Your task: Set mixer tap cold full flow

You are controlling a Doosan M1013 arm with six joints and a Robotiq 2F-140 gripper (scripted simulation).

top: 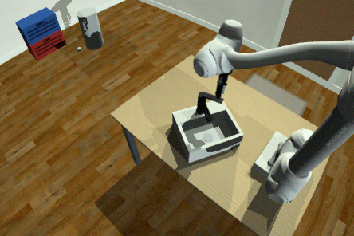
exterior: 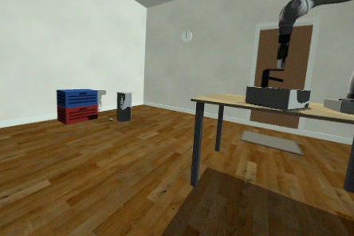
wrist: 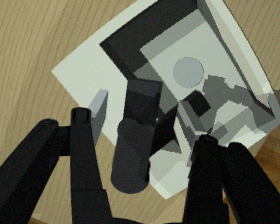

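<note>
Right now the lever is 4 cm ahead of my hand, 1 cm to the left of it and 5 cm below it. From my hand the other things lie so: white sink basin 1 cm behind, 8 cm to the left, 28 cm below.
</note>
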